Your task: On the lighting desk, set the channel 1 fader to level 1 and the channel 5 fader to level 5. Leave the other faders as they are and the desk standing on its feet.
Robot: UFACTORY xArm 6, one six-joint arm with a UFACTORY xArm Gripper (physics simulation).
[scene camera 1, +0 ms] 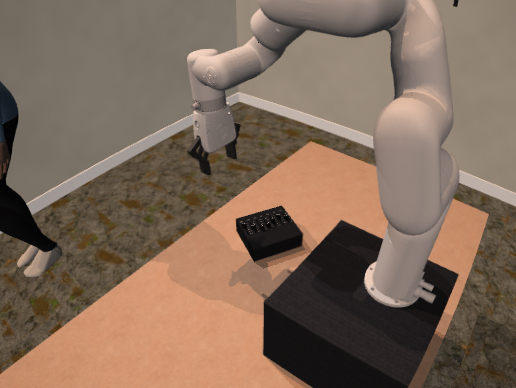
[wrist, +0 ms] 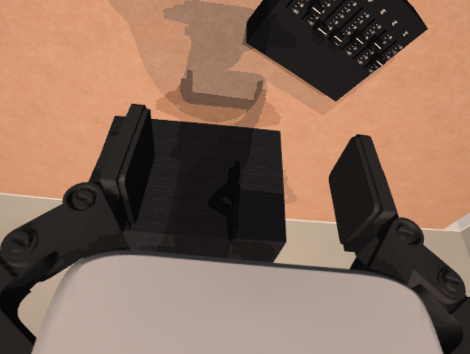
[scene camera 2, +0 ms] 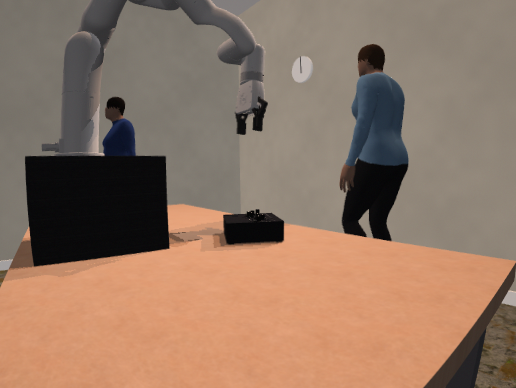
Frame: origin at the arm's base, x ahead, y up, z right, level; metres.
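Where they show: gripper, fingertip midpoint: (scene camera 1: 219, 165) (wrist: 248, 142) (scene camera 2: 249, 132); arm's base, link origin: (scene camera 1: 392, 283) (scene camera 2: 79, 157).
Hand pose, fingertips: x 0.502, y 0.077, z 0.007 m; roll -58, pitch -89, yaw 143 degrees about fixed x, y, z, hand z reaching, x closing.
Note:
Things, the pixels of their top centre, and the offset from my fingertips. Level surfaces: height alone.
- black lighting desk, top centre: (wrist: 338, 40) (scene camera 2: 251, 212) (scene camera 1: 268, 222) dx -0.075, dy -0.235, dz +0.113 m
- channel 1 fader, top centre: (wrist: 379, 63) dx -0.095, dy -0.235, dz +0.175 m
- channel 5 fader, top centre: (wrist: 321, 31) dx -0.067, dy -0.235, dz +0.090 m
- table, surface height: dy -0.303 m
The black lighting desk (scene camera 1: 274, 243) (scene camera 2: 254, 231) (wrist: 310, 62) stands upright on the table. Its feet are too small to make out. In the wrist view it is cut off at the top; the numbers 1, 2 and 3 show near its right corner. The channel 1 fader (wrist: 379, 63) is the rightmost knob, nearest the side edge. The channel 5 fader (wrist: 321, 30) appears as the fifth knob from there, its number out of frame. Exact levels are too small to read. My gripper (scene camera 1: 219, 165) (scene camera 2: 249, 131) (wrist: 248, 142) is open and empty, high above the table and apart from the desk.
The black pedestal (scene camera 1: 310, 320) (scene camera 2: 97, 210) (wrist: 215, 200) carries the arm's base close to the desk. The table (scene camera 1: 150, 320) (scene camera 2: 250, 310) (wrist: 60, 85) extends around both. A person in light blue (scene camera 2: 382, 120) and one in dark blue (scene camera 2: 120, 137) stand beyond the table.

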